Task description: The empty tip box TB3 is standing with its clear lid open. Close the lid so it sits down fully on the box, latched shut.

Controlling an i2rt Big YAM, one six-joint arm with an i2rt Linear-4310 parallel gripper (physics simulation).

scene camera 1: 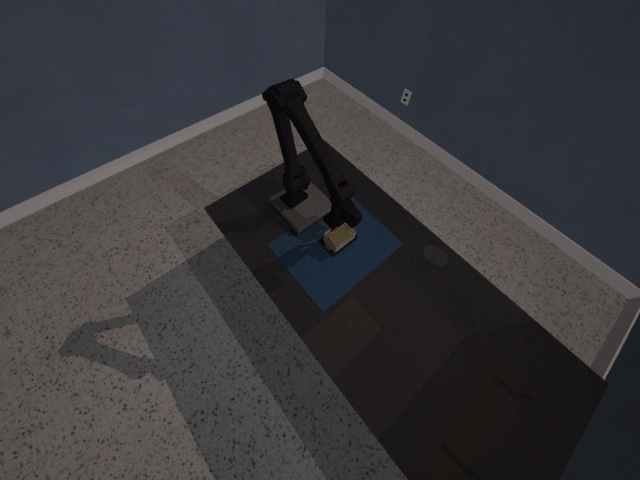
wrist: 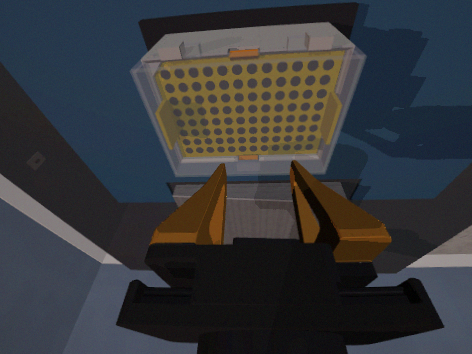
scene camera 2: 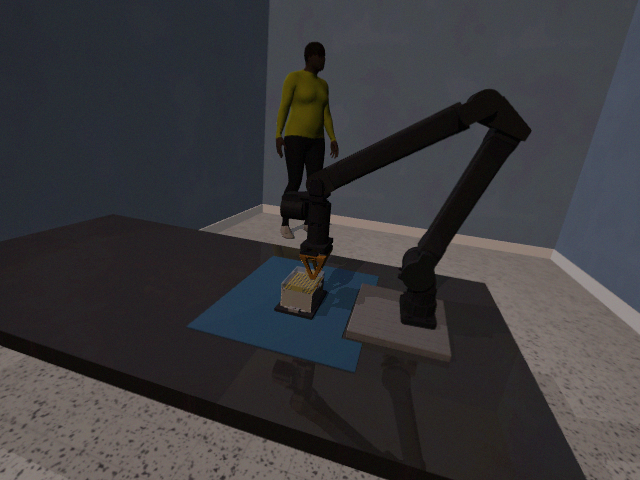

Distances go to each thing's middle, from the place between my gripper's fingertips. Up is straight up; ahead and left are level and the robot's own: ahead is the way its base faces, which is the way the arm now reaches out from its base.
Right now the clear lid (scene camera 2: 298, 280) is 3 cm ahead of my hand and 1 cm below it.
